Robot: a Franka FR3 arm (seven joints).
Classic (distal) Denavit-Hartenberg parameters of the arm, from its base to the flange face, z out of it. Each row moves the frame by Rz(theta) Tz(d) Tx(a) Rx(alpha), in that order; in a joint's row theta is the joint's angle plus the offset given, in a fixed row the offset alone. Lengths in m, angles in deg.
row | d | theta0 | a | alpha
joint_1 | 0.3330 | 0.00 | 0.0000 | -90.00
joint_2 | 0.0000 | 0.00 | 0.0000 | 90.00
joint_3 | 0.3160 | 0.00 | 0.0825 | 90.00
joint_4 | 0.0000 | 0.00 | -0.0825 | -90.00
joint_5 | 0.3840 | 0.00 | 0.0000 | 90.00
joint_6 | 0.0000 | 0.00 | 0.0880 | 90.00
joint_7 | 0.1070 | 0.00 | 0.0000 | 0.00
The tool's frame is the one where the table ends.
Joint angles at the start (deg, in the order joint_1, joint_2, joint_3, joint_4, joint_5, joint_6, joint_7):
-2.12 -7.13 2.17 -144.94 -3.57 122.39 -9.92
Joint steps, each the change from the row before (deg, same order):
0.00 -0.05 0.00 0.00 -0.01 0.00 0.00
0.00 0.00 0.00 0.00 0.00 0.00 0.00
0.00 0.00 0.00 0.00 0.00 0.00 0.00
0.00 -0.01 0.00 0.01 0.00 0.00 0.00
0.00 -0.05 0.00 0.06 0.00 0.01 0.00
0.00 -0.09 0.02 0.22 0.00 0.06 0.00
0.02 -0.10 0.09 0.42 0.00 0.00 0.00
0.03 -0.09 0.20 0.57 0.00 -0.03 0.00
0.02 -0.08 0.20 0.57 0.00 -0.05 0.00
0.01 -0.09 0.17 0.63 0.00 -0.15 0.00
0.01 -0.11 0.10 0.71 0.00 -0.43 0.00
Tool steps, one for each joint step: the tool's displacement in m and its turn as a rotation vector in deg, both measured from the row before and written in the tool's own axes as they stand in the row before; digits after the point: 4 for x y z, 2 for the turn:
-0.0001 0.0000 -0.0004 -0.02 0.05 0.00
0.0000 0.0000 0.0000 0.00 0.00 0.00
0.0000 0.0000 0.0000 0.00 0.00 0.00
0.0000 0.0000 -0.0002 0.00 0.02 0.00
0.0002 0.0001 -0.0009 -0.03 0.12 0.01
0.0009 0.0002 -0.0025 -0.08 0.36 0.00
0.0017 -0.0002 -0.0041 -0.15 0.50 -0.07
0.0025 -0.0009 -0.0052 -0.21 0.61 -0.18
0.0024 -0.0009 -0.0051 -0.20 0.58 -0.17
0.0024 -0.0005 -0.0055 -0.19 0.55 -0.13
0.0021 0.0000 -0.0059 -0.14 0.37 -0.06

